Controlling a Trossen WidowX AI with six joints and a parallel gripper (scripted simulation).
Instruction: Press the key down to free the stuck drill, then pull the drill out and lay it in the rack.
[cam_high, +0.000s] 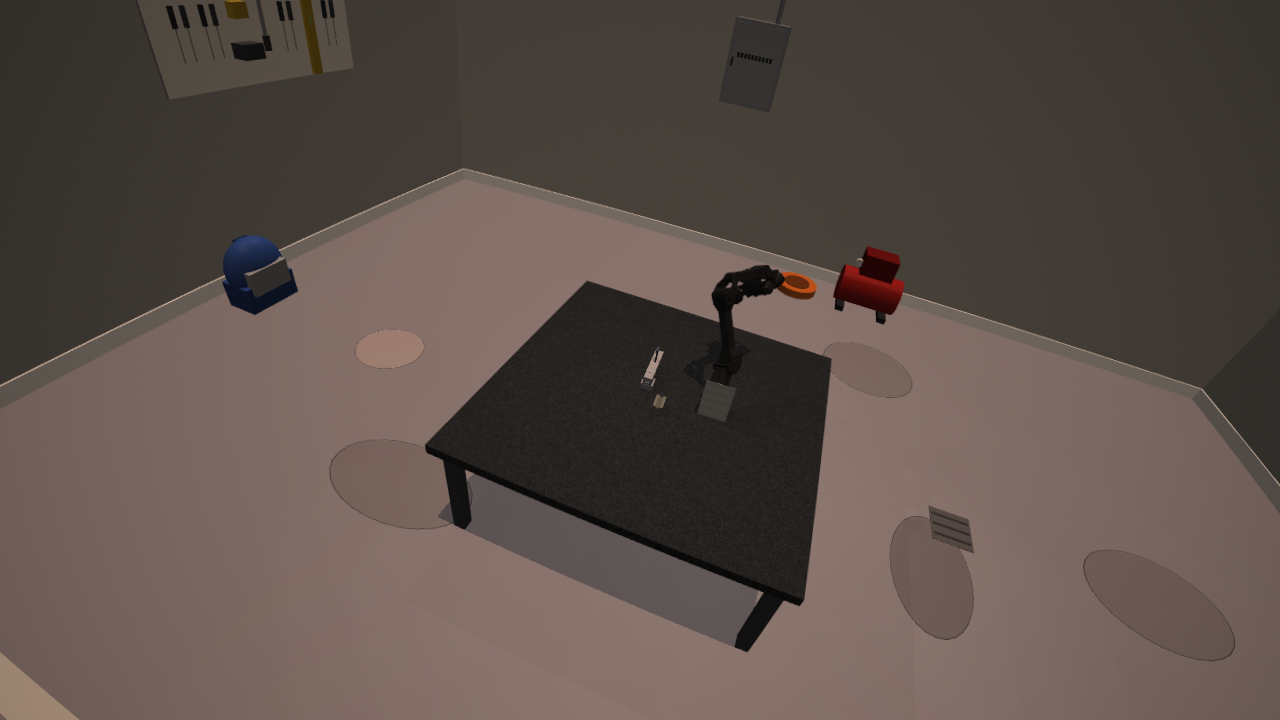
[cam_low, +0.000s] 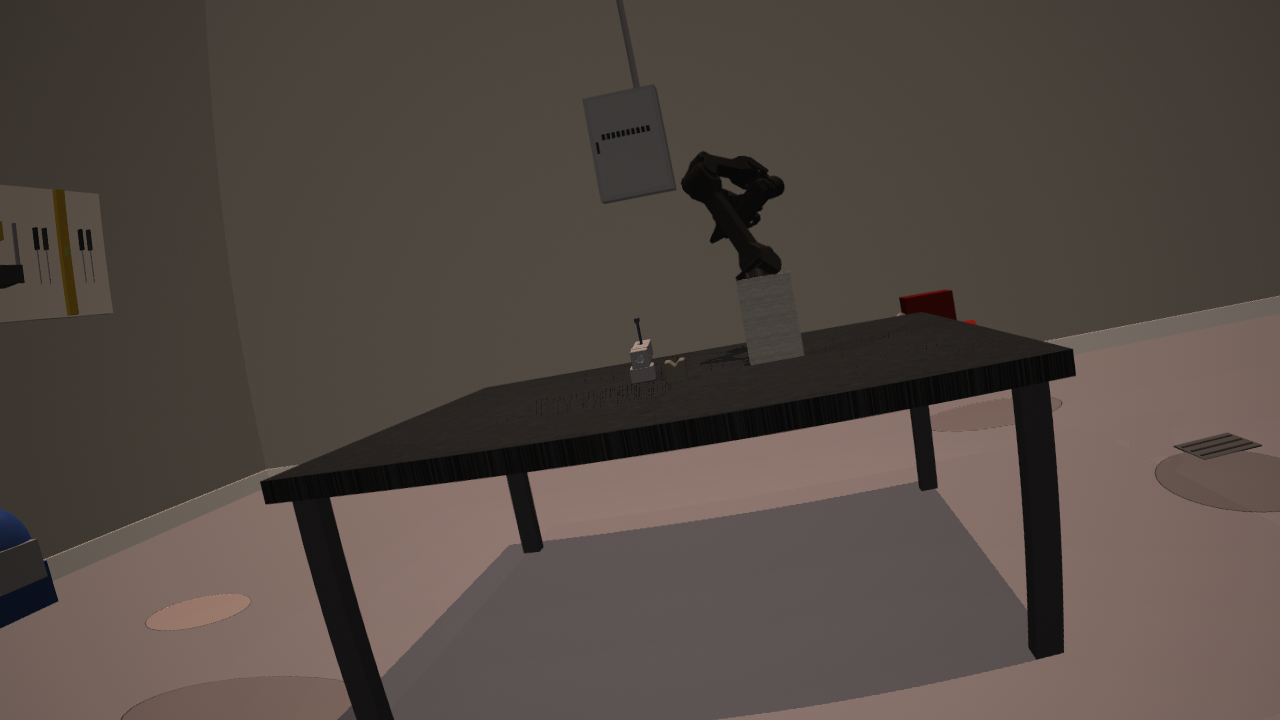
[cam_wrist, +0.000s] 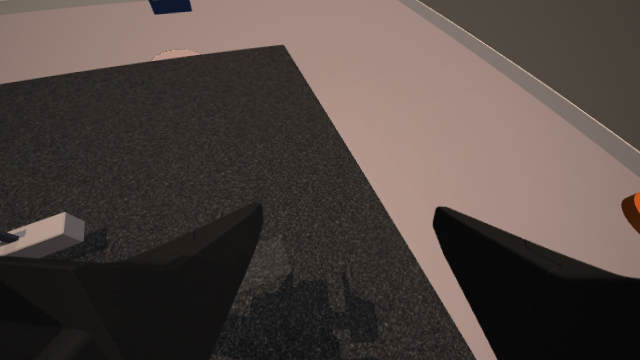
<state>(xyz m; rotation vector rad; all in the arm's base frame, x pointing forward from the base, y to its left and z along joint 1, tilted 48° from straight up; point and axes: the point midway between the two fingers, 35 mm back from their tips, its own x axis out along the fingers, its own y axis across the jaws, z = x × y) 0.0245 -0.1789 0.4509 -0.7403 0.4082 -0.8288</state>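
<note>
Now: the thin dark drill 330 mm to the left of my gripper tip, 240 mm ahead of it and 190 mm below it. Round my gripper tip: v-shaped rack 530 mm to the left, 270 mm below, 180 mm ahead; grey block 360 mm to the left, 240 mm below, 240 mm ahead.
</note>
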